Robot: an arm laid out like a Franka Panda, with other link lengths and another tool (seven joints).
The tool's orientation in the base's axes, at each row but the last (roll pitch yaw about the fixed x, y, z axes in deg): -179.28, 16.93, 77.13; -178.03, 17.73, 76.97; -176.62, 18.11, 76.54; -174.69, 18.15, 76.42; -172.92, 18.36, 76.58; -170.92, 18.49, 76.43; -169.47, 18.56, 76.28
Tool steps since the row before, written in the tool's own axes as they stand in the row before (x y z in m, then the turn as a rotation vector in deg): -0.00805, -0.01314, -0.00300, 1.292, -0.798, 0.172; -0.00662, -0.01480, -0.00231, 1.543, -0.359, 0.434; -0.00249, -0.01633, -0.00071, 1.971, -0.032, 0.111; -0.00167, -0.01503, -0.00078, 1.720, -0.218, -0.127; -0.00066, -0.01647, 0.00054, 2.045, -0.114, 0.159; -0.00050, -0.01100, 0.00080, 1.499, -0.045, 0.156; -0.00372, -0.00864, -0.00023, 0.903, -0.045, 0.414
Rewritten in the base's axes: -0.01428, -0.00369, 0.00537, -0.515, 1.337, -0.531; -0.01556, -0.00199, 0.00470, -0.062, 1.391, -0.871; -0.01624, 0.00199, 0.00236, 0.391, 1.798, -0.716; -0.01469, 0.00261, 0.00258, 0.195, 1.681, -0.396; -0.01600, 0.00366, 0.00163, 0.311, 1.875, -0.781; -0.01072, 0.00241, 0.00106, 0.255, 1.353, -0.615; -0.00891, -0.00086, 0.00290, 0.056, 0.737, -0.665
